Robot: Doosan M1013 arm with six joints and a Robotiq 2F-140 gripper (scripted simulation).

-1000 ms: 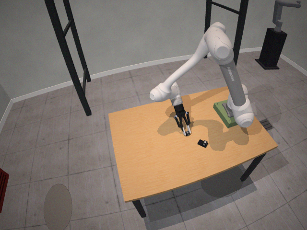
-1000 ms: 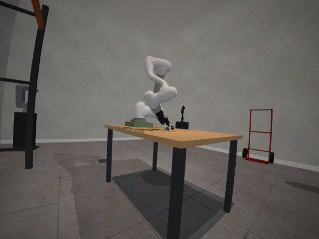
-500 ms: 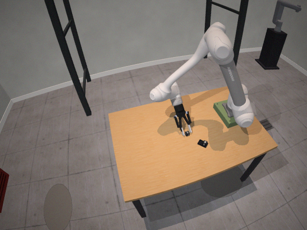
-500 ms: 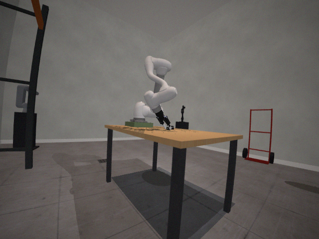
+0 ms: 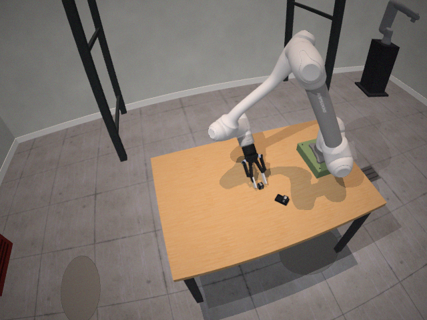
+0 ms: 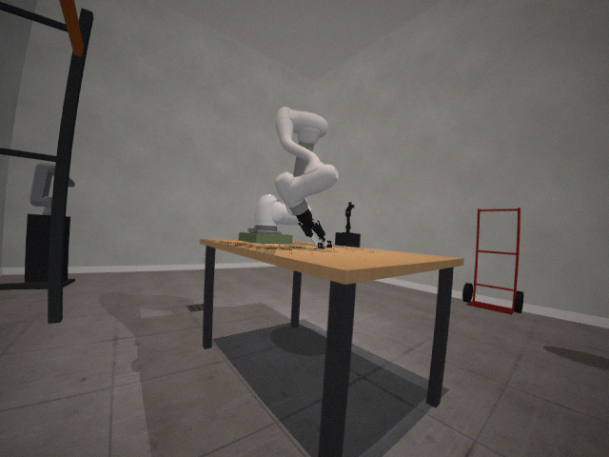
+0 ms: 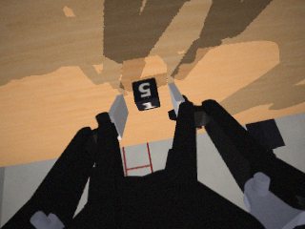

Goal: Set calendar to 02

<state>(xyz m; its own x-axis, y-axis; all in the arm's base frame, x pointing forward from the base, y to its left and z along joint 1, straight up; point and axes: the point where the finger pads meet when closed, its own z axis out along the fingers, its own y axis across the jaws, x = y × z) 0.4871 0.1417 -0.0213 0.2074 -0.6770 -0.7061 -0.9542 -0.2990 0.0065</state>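
The black number cube lies 3 cm below my hand, 2 cm to the left of it and 1 cm behind it.
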